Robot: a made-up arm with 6 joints.
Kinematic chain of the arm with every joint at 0, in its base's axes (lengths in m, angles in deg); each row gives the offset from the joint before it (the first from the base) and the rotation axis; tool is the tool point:
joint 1: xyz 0 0 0.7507 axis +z
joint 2: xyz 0.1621 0 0 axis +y
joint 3: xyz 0 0 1.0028 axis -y
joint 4: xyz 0 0 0.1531 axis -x
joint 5: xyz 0.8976 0 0 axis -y
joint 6: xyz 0.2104 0 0 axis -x
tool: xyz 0 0 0
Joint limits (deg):
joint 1: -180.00..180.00
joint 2: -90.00..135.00
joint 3: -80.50..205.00
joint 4: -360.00..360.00
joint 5: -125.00..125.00
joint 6: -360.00..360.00
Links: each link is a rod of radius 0.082 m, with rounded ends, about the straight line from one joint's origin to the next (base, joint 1, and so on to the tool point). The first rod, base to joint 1, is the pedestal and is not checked.
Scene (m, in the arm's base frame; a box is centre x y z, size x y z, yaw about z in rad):
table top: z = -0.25
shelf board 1: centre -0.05 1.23 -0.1 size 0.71 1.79 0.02 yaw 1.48
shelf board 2: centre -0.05 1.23 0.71 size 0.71 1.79 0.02 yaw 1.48
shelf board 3: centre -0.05 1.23 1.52 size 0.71 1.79 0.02 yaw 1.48
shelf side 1: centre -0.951 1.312 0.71 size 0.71 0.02 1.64 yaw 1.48
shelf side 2: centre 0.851 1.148 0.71 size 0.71 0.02 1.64 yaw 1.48
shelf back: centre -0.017 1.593 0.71 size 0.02 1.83 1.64 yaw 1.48
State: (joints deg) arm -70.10 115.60 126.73 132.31 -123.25 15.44
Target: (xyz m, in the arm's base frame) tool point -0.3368 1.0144 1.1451
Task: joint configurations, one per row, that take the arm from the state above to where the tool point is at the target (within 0.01 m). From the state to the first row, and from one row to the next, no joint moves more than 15 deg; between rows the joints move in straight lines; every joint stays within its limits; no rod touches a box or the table.
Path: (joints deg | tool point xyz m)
1: -69.97 101.37 133.56 133.46 -121.63 15.44 | 0.4479 -1.6081 1.2062
2: -69.84 87.14 140.39 134.62 -120.01 15.44 | 0.3651 -1.3707 1.6038
3: -69.71 72.91 147.22 135.77 -118.40 15.44 | 0.2469 -1.0401 1.8905
4: -69.58 58.68 154.06 136.93 -116.78 15.44 | 0.1081 -0.6581 2.0440
5: -69.45 44.45 160.89 138.08 -115.16 15.44 | -0.0347 -0.2699 2.0589
6: -69.32 30.22 167.72 139.24 -113.54 15.44 | -0.1655 0.0820 1.9463
7: -69.19 15.99 174.55 140.39 -111.92 15.44 | -0.2709 0.3624 1.7316
8: -69.06 1.76 181.38 141.55 -110.31 15.44 | -0.3411 0.5480 1.4509
9: -68.93 -12.47 188.21 142.70 -108.69 15.44 | -0.3719 0.6294 1.1451
10: -73.68 -19.95 176.77 142.38 -105.60 15.44 | -0.3703 0.8245 1.1510
11: -78.42 -27.44 165.32 142.07 -102.51 15.44 | -0.3368 1.0144 1.1452

